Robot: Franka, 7 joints.
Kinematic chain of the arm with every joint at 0, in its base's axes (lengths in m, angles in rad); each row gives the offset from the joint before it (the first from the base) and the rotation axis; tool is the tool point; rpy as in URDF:
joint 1: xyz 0 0 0.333 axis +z
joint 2: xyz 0 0 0 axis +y
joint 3: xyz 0 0 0.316 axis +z
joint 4: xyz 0.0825 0 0 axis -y
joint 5: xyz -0.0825 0 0.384 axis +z
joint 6: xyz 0 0 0 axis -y
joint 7: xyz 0.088 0 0 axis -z
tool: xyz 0 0 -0.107 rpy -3.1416 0 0
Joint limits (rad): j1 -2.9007..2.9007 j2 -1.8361..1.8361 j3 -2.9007..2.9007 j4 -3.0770..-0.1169 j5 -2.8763..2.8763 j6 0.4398..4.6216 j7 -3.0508..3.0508
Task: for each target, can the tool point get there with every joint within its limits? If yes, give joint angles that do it. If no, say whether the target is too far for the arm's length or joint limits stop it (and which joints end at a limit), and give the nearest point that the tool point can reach.
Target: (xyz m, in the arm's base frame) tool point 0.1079 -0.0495 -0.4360
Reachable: no: joint limits stop it (at a limit: joint 2) | nearest point 0.1310 -0.0601 -0.3422 | short by 0.097 m
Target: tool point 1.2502 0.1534 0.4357
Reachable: no: too far | nearest point 0.8487 0.1041 0.4027 | short by 0.406 m
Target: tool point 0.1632 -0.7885 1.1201
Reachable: no: too far | nearest point 0.1243 -0.6007 0.9327 | short by 0.268 m
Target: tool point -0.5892 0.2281 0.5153
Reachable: yes | joints 0.7702 -0.4669 1.8102 -2.0011 -0.1329 3.2658 1.2325
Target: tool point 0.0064 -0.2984 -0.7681
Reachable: no: too far | nearest point 0.0063 -0.2918 -0.3607 | short by 0.407 m
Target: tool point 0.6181 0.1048 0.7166
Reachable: yes | joints 0.7484 0.3732 -0.5528 -1.1224 -1.1883 1.4308 -2.3881
